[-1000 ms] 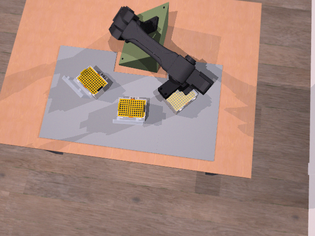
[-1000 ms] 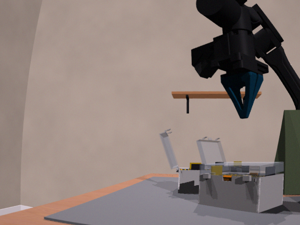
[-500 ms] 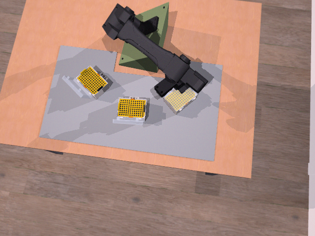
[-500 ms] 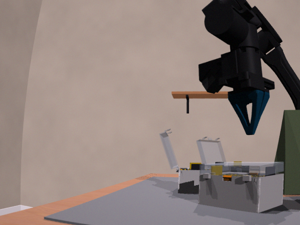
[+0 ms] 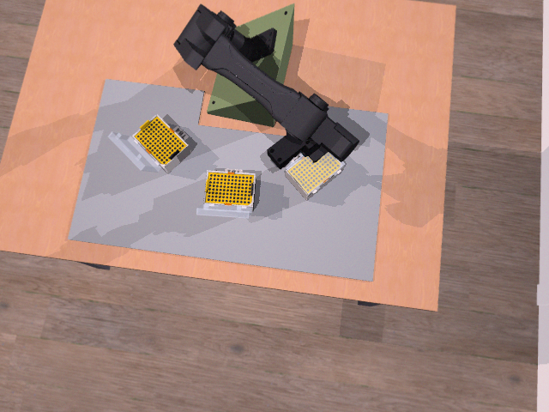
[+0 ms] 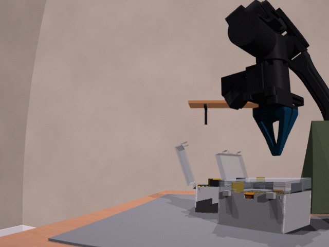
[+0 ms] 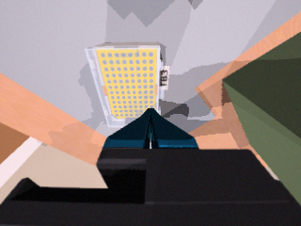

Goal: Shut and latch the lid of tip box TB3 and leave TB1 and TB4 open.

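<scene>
Now: hand 6 cm above the box insert, 2 cm to the right of it and 2 cm short of it. From my hand the other things lie so: tip box 7 cm below, 2 cm to the left, 2 cm ahead.
</scene>
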